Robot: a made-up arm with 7 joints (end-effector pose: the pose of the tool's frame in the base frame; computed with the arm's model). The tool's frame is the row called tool. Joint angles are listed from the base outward.
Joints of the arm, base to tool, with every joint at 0 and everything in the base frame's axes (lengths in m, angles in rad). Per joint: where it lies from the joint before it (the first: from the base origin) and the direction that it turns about. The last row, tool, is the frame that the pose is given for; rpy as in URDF.
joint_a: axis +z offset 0 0 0.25
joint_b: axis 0 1 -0.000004 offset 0 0 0
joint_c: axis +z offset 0 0 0.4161
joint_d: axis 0 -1 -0.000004 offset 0.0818 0 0
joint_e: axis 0 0.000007 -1 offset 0.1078 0 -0.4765
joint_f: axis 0 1 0.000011 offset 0 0 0
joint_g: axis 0 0.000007 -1 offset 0.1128 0 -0.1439
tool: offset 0 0 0 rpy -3.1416 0 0
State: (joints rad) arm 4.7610 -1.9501 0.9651 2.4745 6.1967 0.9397 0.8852
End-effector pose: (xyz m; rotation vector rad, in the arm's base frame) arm 0.3104 1.0065 0.1285 0.8455 0.7786 2.0532
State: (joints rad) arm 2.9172 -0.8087 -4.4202 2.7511 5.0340 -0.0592 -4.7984
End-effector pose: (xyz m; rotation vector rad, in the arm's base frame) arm 0.8107 -0.3281 0.8502 1.1389 0.0904 1.5664
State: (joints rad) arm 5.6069 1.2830 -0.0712 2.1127 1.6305 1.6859 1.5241
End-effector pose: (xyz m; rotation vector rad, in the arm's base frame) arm 0.7966 -0.4869 -0.0195 -0.1895 1.6508 1.2633
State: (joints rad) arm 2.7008 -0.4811 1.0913 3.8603 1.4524 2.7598 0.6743
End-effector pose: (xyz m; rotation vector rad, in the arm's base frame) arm 0.5304 -0.0962 0.7082 1.7382 -1.3935 -0.1409
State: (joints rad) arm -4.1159 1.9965 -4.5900 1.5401 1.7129 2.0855 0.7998
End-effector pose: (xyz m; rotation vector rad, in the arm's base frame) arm -0.7971 0.1712 0.2568 -0.7870 -0.5687 -1.7603
